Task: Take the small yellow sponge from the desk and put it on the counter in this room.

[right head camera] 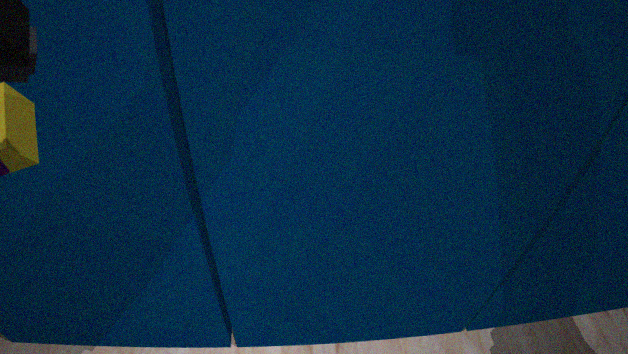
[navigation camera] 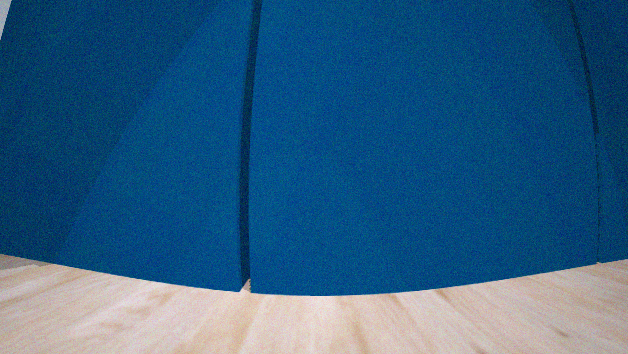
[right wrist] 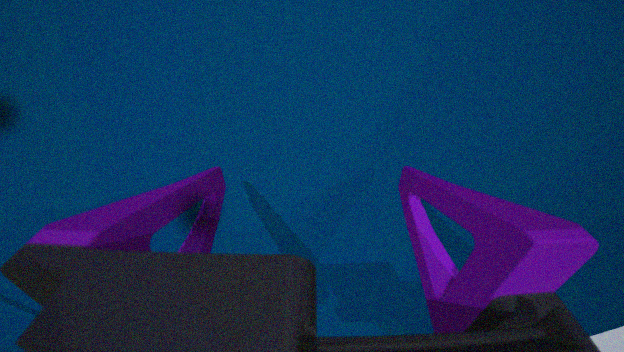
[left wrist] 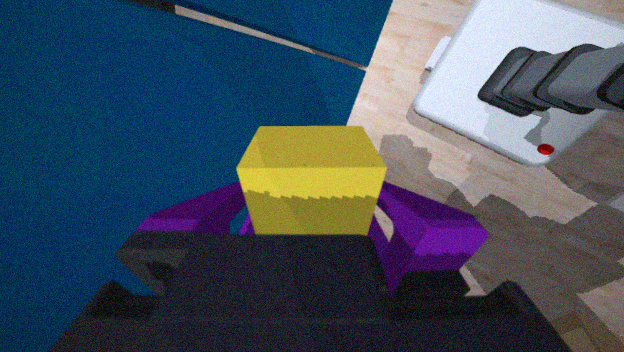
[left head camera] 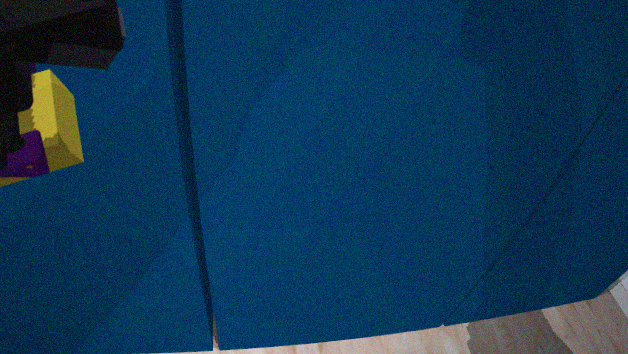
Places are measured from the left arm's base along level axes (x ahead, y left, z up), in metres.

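Pixels of known places: left gripper, fingertip midpoint: point(right head camera: 1, 142) point(left wrist: 311, 176) point(left head camera: 36, 138); right gripper, fingertip midpoint: point(right wrist: 312, 176).
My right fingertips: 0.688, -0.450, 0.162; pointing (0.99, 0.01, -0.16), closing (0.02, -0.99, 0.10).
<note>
Behind a point stands the place of what it marks, as x, y, z.
The yellow sponge point(left head camera: 65, 122) {0.342, -0.034, -0.109} point(right head camera: 21, 127) {0.346, -0.033, -0.111} point(left wrist: 311, 182) {0.336, -0.024, -0.091} is held between the purple fingers of my left gripper point(left wrist: 311, 176) {0.350, 0.001, -0.132}, which is shut on it. In both head views the sponge is at the left edge, in front of the large blue surface. My right gripper point(right wrist: 312, 176) {0.688, -0.450, 0.162} is open and empty; its two purple fingers stand wide apart before the blue surface in the right wrist view. Neither the desk nor a counter top can be made out in these views.
Tall blue panels point(left head camera: 340, 190) {0.697, -0.371, -0.538} point(right head camera: 350, 190) {0.699, -0.393, -0.538} point(left wrist: 150, 100) point(right wrist: 310, 90) {0.703, -0.445, 0.202} point(navigation camera: 400, 150) {0.696, -0.359, -1.119} with dark vertical seams stand close in front, down to the wooden floor point(navigation camera: 320, 325) {0.600, -0.206, -1.410} point(left wrist: 395, 65) {0.522, -0.124, -1.410}. The robot's white base point(left wrist: 460, 80) {0.193, -0.157, -1.150} shows at the upper right of the left wrist view.
</note>
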